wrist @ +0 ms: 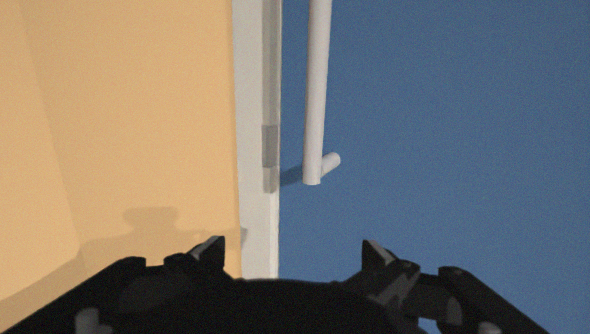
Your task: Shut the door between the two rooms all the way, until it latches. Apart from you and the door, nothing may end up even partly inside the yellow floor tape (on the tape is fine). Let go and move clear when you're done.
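Places are measured from the arm's base along level axes (x ahead, y left, z up), in millimetres.
Where they show: gripper, fingertip midpoint: (293, 253).
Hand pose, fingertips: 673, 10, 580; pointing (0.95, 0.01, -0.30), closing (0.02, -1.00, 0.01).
Observation:
After its pixels a point has its place, as x, y, z.
The blue door (450, 125) @(781, -132, 650) fills the right half of the wrist view. Its long pale bar handle (316, 90) @(770, -3, 677) runs upright near the door's left edge, with a short post at its lower end, and casts a shadow toward the edge. My gripper (293, 253) @(673, 10, 580) is open at the bottom of the view, with nothing between the fingers. The handle's lower end shows above the space between the fingertips, apart from them. The yellow floor tape does not show in this view, and I cannot tell whether the door is latched.
A white door frame (252, 150) @(871, 76, 596) stands upright directly left of the door's edge, with grey shadow patches on it. A tan-orange wall (150, 125) @(997, 297, 605) fills the left side, with a shadow low on it near my left finger.

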